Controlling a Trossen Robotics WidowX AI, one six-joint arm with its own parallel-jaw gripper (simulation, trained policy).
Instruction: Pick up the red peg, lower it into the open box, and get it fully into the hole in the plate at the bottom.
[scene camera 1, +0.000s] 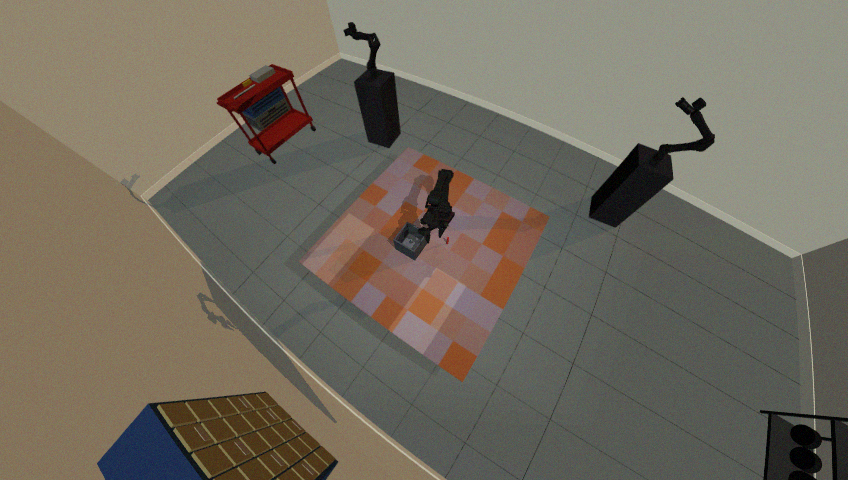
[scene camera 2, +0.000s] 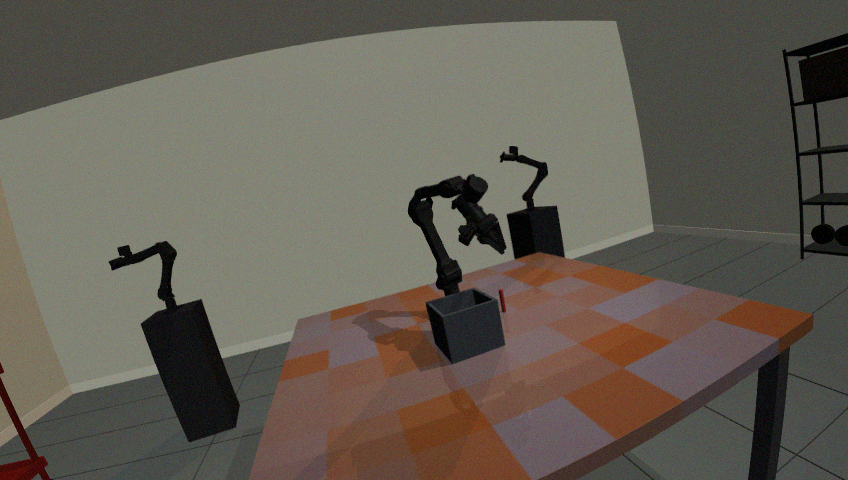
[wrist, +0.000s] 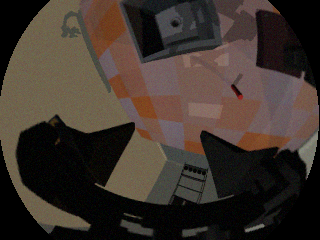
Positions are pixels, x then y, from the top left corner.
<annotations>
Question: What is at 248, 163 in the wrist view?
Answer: The gripper.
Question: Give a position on a dark grey box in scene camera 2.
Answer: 465, 324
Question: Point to the gripper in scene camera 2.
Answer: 504, 251
</annotations>
